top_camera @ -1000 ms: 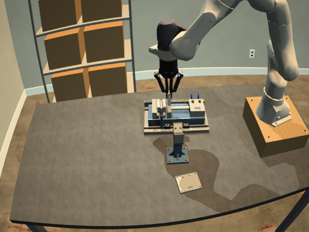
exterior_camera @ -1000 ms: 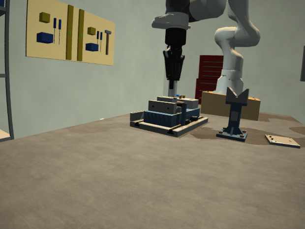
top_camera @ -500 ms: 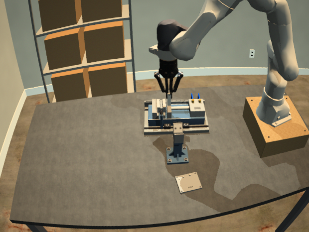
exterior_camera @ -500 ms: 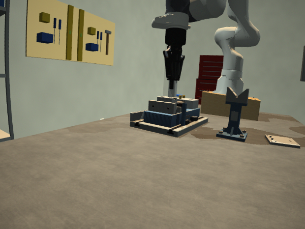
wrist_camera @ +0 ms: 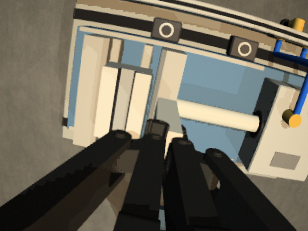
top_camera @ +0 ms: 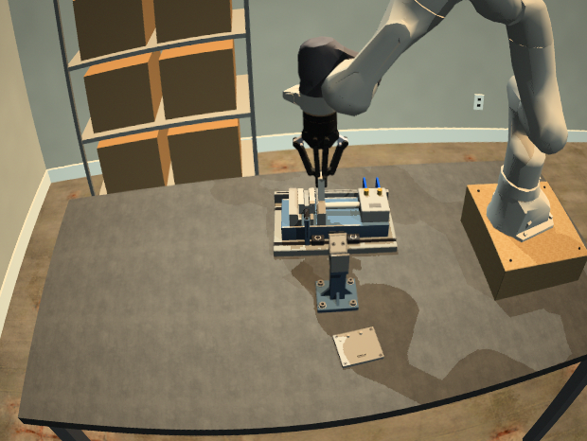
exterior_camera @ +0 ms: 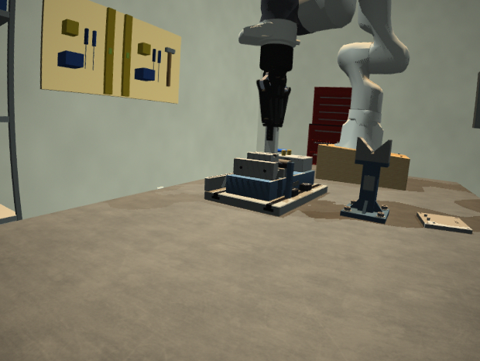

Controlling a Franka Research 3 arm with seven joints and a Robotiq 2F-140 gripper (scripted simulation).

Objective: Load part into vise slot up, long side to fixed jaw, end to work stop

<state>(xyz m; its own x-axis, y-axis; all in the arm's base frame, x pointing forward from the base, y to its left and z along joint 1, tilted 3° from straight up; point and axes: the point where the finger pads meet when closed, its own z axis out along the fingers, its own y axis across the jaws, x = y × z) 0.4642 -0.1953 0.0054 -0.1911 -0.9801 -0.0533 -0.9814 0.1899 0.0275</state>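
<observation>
Right now my hand is 30 mm short of the part, 10 mm to the left of it and 40 mm above it. The rest, counted from my hand: moving jaw 60 mm below; then work stop rod 40 mm ahead, 40 mm to the left, 50 mm below; then cylinder rod 50 mm behind, 10 mm to the left, 60 mm below.
</observation>
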